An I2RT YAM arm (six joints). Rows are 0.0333 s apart.
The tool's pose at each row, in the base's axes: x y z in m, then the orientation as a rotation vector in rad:
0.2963, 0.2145, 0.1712, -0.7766, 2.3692, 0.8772
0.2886, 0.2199, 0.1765, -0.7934, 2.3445, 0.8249
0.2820, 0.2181, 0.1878, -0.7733, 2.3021, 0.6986
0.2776, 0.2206, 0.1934, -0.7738, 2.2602, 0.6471
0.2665, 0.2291, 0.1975, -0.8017, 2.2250, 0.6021
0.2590, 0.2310, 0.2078, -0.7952, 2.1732, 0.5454
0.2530, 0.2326, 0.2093, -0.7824, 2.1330, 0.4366
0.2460, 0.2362, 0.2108, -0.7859, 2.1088, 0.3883
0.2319, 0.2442, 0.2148, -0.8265, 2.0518, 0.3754
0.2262, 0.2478, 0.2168, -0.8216, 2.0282, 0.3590
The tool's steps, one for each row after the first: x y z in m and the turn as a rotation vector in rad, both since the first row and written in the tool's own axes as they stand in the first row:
0.0005, 0.0107, -0.0017, 0.0329, -0.0145, -0.0348
-0.0011, 0.0186, -0.0121, 0.1292, -0.0596, -0.0769
-0.0022, 0.0254, -0.0152, 0.1667, -0.0934, -0.1106
0.0003, 0.0397, -0.0148, 0.1922, -0.1080, -0.1554
-0.0012, 0.0501, -0.0222, 0.2361, -0.1515, -0.1919
0.0016, 0.0556, -0.0236, 0.3217, -0.1832, -0.2326
0.0045, 0.0631, -0.0238, 0.3574, -0.1969, -0.2592
0.0095, 0.0791, -0.0243, 0.3556, -0.2225, -0.3158
0.0111, 0.0859, -0.0245, 0.3698, -0.2427, -0.3293

